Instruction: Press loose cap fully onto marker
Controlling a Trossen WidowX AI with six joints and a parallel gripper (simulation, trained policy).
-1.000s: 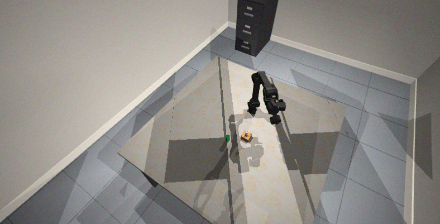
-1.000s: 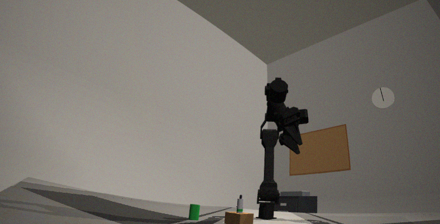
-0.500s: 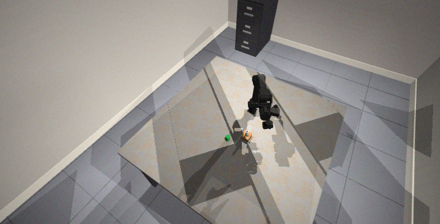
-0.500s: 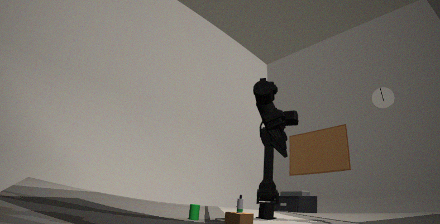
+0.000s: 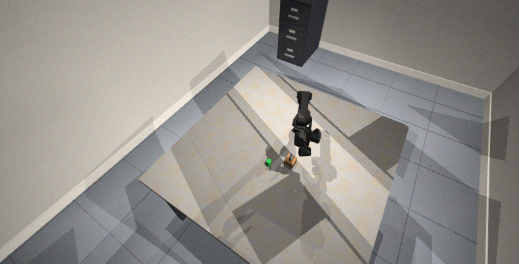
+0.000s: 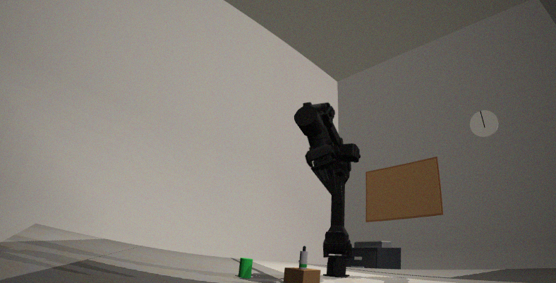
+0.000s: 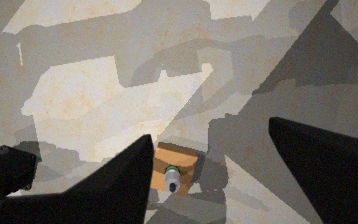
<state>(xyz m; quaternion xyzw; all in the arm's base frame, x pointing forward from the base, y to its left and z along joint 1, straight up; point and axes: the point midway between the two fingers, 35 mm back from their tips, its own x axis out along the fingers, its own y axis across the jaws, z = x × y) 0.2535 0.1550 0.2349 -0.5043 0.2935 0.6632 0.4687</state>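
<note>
My gripper tip is now 20 cm to the left of the green cap, 18 cm above it and 9 cm short of it. From my gripper tip the other things lie so: holder block: 18 cm below, 9 cm to the right.
</note>
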